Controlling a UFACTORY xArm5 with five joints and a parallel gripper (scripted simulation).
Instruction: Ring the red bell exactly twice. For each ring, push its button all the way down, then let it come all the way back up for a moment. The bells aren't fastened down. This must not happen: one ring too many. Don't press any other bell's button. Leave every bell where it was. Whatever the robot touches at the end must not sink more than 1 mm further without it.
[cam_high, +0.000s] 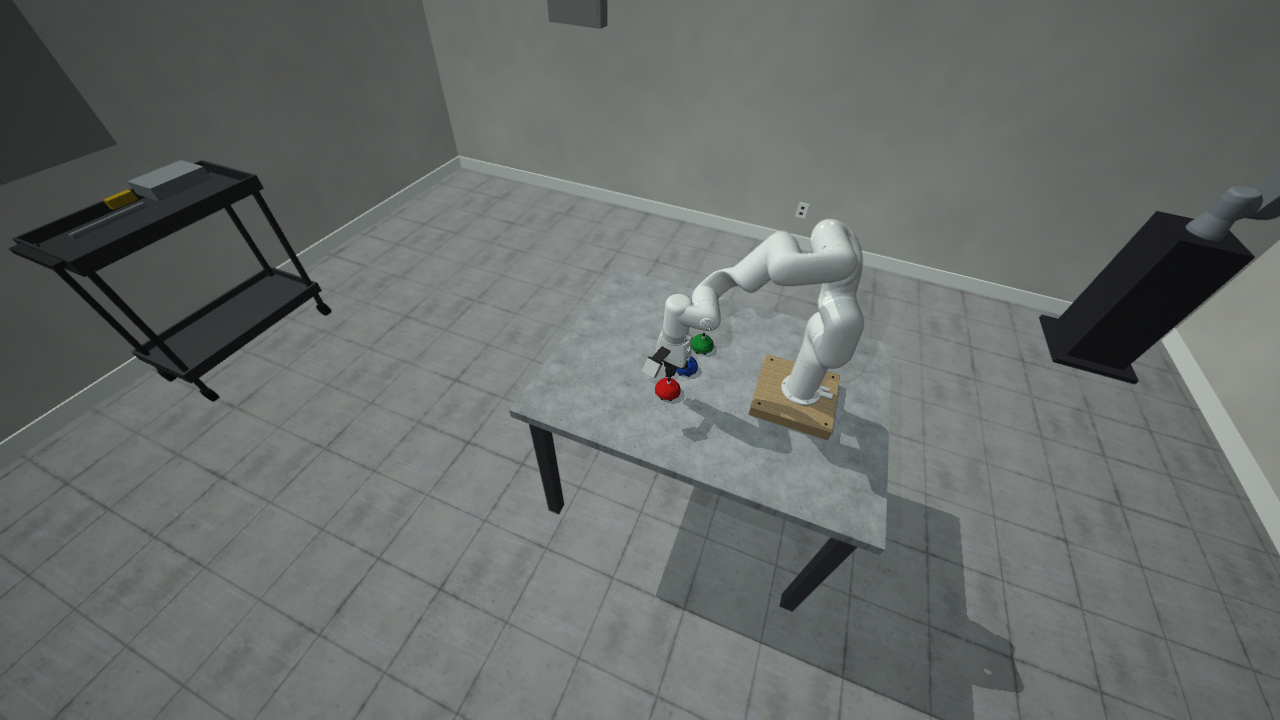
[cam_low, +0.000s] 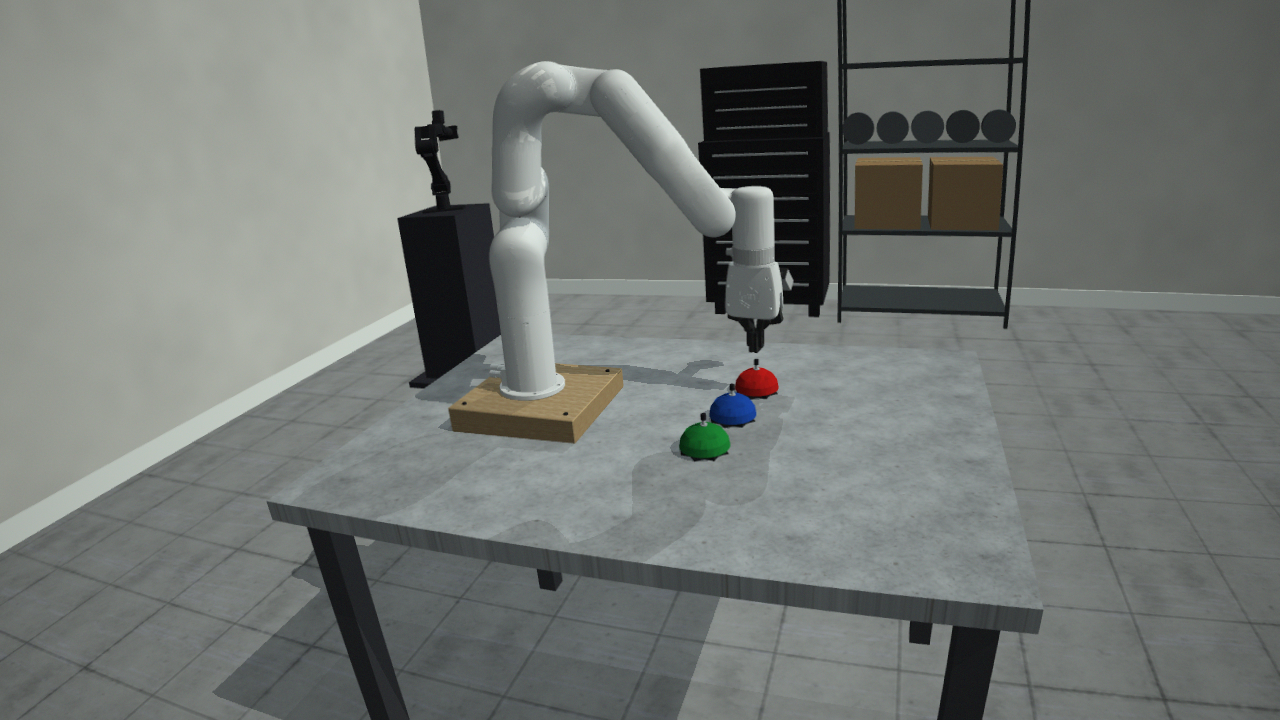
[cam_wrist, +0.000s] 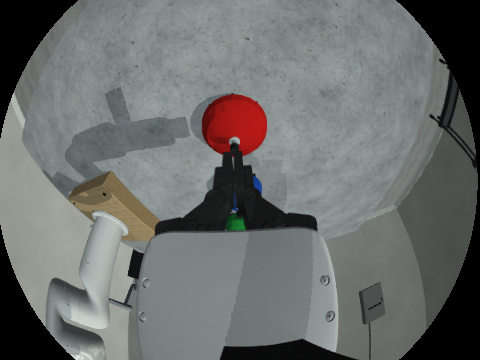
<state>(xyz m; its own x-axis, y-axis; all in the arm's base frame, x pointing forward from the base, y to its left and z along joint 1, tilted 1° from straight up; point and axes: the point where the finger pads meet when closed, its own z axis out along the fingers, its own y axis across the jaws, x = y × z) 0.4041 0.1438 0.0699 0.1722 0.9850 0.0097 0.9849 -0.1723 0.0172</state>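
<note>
Now: the red bell 6 cm below my hand. The rest, counted from my hand: green bell (4 cm behind, 25 cm to the right, 6 cm below); blue bell (2 cm behind, 12 cm to the right, 6 cm below).
</note>
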